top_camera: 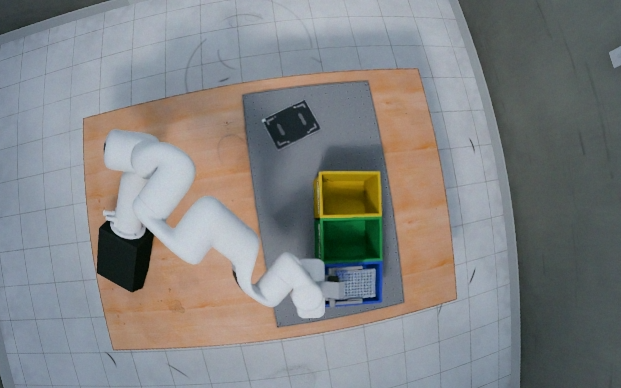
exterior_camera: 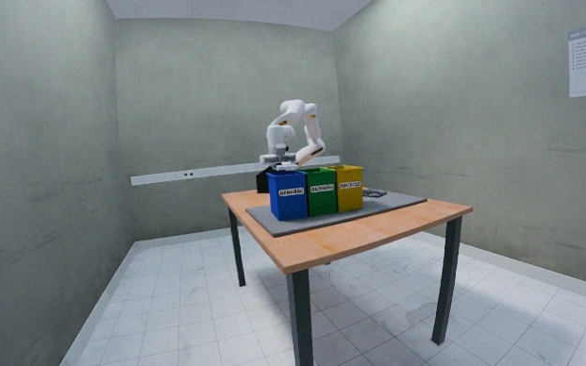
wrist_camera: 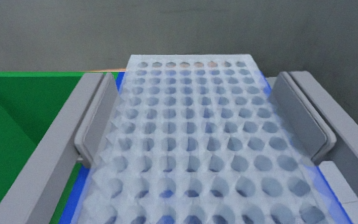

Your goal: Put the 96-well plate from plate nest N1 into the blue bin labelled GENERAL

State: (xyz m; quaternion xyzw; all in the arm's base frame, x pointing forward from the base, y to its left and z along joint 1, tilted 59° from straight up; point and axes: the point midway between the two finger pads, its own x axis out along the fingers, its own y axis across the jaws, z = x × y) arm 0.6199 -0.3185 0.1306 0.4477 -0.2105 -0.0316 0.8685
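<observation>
Now: hand 10 mm above the clear 96-well plate. Round my hand: blue general bin: 130 mm below; then green bin: 20 mm behind, 130 mm to the left, 130 mm below; then yellow bin: 40 mm behind, 260 mm to the left, 130 mm below.
</observation>
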